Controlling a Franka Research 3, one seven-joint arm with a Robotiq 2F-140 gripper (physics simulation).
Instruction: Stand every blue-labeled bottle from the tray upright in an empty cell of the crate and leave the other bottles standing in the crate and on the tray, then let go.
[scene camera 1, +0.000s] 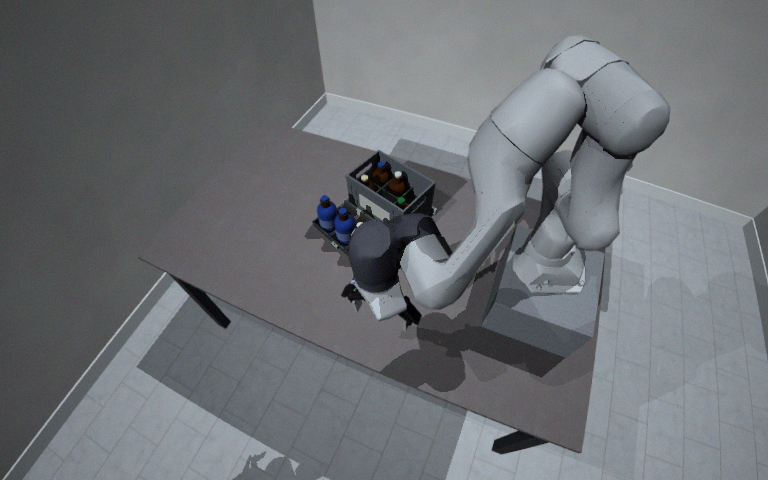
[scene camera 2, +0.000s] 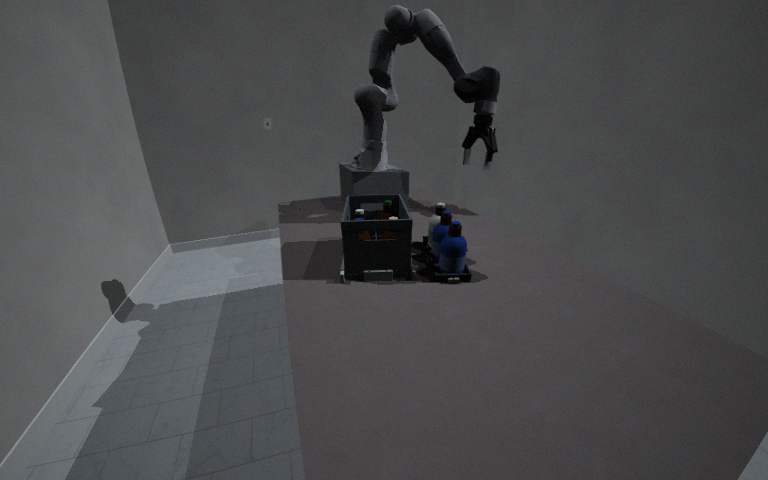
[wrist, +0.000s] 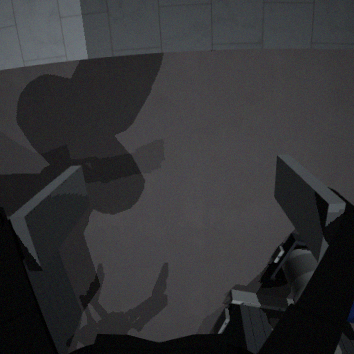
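Observation:
Two blue-labeled bottles (scene camera 1: 326, 216) (scene camera 1: 344, 227) stand upright on the dark tray (scene camera 2: 465, 276) (wrist: 281, 256); in scene view 2 they are the nearer blue bottle (scene camera 2: 453, 249) and the one behind it (scene camera 2: 438, 234). A white-labeled bottle (scene camera 2: 433, 229) (wrist: 301, 270) stands behind them, mostly hidden by the arm in scene view 1. The grey crate (scene camera 1: 352, 189) (scene camera 2: 376, 260) holds brown bottles with blue (scene camera 1: 381, 165), cream (scene camera 1: 364, 178), white (scene camera 1: 398, 174) and green (scene camera 1: 400, 200) caps. My gripper (scene camera 1: 380, 314) (scene camera 2: 476, 160) (wrist: 178, 180) is open and empty, high above the table, off to the tray's side.
The crate stands close beside the tray on the brown table (scene camera 1: 254, 226) (scene camera 2: 509, 367). The robot's grey base block (scene camera 1: 543, 316) (scene camera 2: 376, 183) stands at the table's other end. The arm's shadow falls across the table below the gripper. The table edge and tiled floor show in the wrist view.

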